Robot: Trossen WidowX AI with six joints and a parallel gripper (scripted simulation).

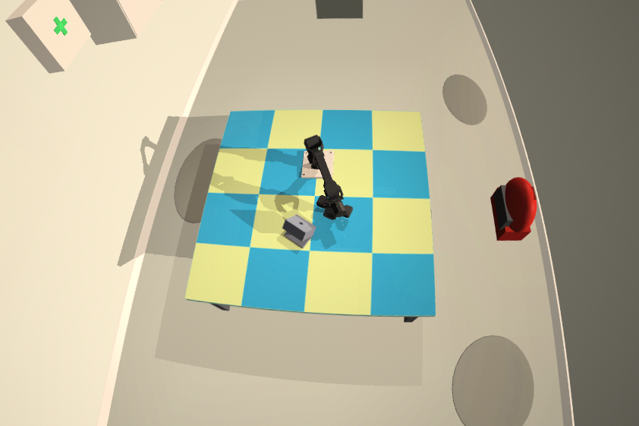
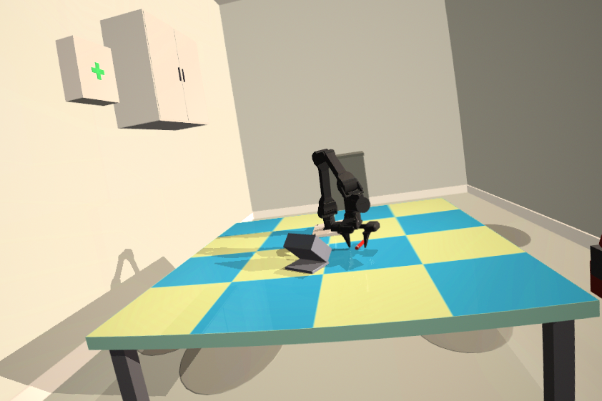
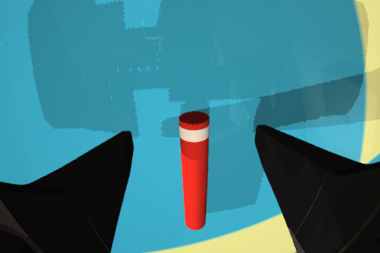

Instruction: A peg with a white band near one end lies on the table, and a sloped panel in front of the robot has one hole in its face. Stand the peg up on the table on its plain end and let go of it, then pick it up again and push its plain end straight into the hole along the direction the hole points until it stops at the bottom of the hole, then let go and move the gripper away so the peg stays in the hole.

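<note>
Now: the red peg 1 cm behind my gripper tip. Also, from my gripper tip: grey sloped panel: 14 cm ahead, 16 cm to the right, 6 cm above.
</note>
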